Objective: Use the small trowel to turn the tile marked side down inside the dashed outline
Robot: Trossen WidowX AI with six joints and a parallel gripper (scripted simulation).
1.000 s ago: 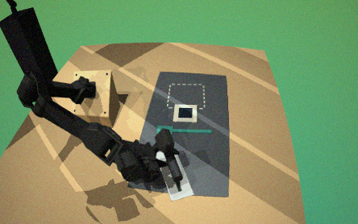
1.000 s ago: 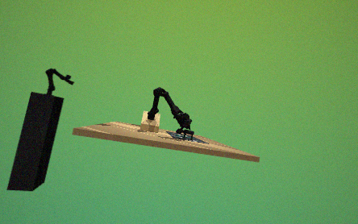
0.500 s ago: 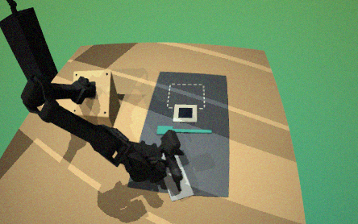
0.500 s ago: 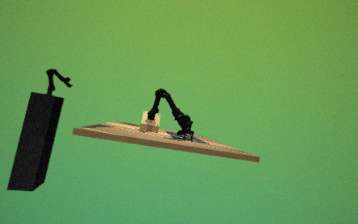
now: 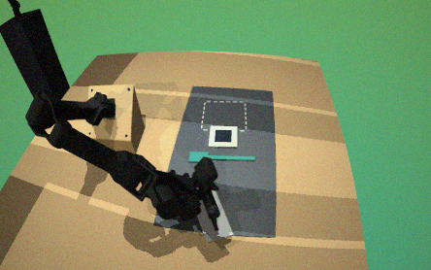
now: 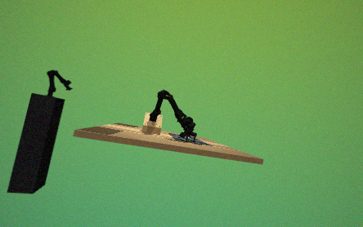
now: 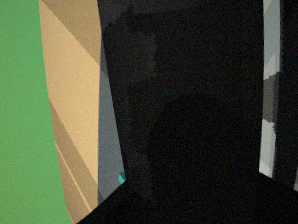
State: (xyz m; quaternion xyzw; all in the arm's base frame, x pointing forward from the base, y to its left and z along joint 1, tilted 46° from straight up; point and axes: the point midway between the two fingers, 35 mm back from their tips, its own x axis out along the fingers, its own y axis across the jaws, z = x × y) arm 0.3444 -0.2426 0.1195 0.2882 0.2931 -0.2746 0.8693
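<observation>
The teal trowel is 160 mm to the left of my gripper tip, 40 mm below it and 10 mm behind it. The rest, counted from my gripper tip: cream tile 250 mm to the left, 40 mm below, 20 mm ahead; dark grey mat 210 mm to the left, 70 mm below, 20 mm ahead.
</observation>
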